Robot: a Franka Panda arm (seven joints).
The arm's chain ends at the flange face. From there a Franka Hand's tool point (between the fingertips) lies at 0.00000 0.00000 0.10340 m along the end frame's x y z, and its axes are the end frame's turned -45 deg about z.
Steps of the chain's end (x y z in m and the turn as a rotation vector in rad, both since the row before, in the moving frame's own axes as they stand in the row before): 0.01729, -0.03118, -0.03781, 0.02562, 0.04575, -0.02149; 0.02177, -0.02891, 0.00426, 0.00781, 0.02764, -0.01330; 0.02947, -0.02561, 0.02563, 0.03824, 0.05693, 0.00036; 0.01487, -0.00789, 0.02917, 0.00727, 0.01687, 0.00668; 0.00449, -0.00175, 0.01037, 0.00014, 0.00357, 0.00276; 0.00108, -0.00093, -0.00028, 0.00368, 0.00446, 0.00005; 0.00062, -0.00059, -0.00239, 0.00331, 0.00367, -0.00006
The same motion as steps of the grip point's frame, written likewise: 0.03950, -0.00841, -0.03795, -0.01423, 0.05047, -0.02149; 0.03844, -0.00362, 0.00422, -0.01402, 0.02507, -0.01330; 0.04590, 0.00410, 0.02539, -0.01322, 0.06730, 0.00036; 0.01786, 0.00564, 0.02915, -0.00679, 0.01707, 0.00668; 0.00468, 0.00219, 0.01037, -0.00243, 0.00262, 0.00276; 0.00202, 0.00016, -0.00028, -0.00055, 0.00576, 0.00005; 0.00137, 0.00005, -0.00239, -0.00025, 0.00494, -0.00006
